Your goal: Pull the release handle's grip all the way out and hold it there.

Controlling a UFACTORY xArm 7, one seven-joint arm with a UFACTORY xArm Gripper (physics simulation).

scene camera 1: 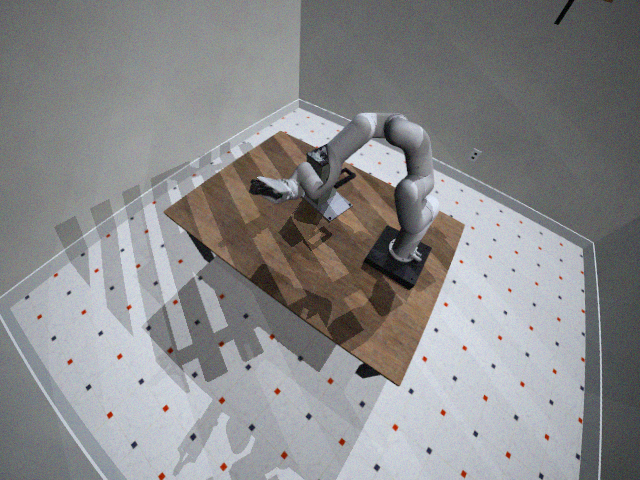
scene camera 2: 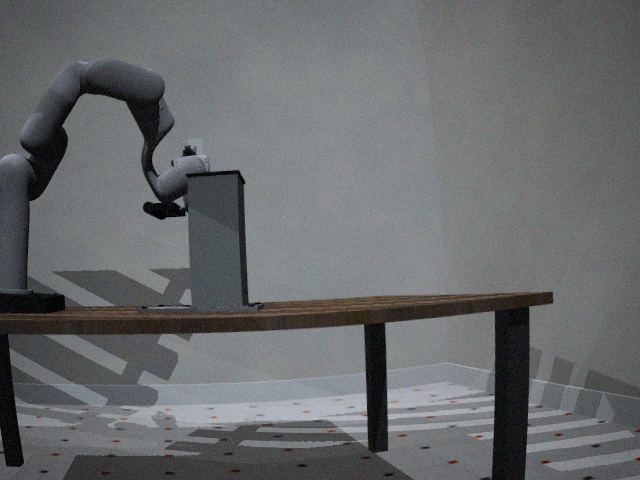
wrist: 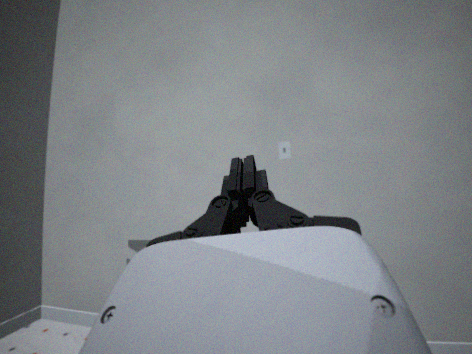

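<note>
The release handle's black grip [scene camera 1: 346, 180] [scene camera 2: 163, 209] sticks out from one side of a tall grey-green box [scene camera 1: 316, 167] [scene camera 2: 216, 242]. The arm partly hides where it meets the box in scene camera 1, so how far out it stands is hard to tell. The handle does not show in the wrist view. My gripper [scene camera 1: 253, 187] [scene camera 2: 189, 150] [wrist: 246, 172] is shut and empty. It is in the air on the other side of my wrist from the handle, apart from it, and points toward a wall. My bent wrist is close beside the box.
The box stands on a grey base plate [scene camera 1: 338, 207] [scene camera 2: 253, 306] on the wooden table [scene camera 1: 372, 356] [scene camera 2: 413, 305]. My arm's black base [scene camera 1: 385, 253] [scene camera 2: 49, 303] stands on the same table. A wall outlet [wrist: 284, 150] shows beyond my fingertips in the wrist view.
</note>
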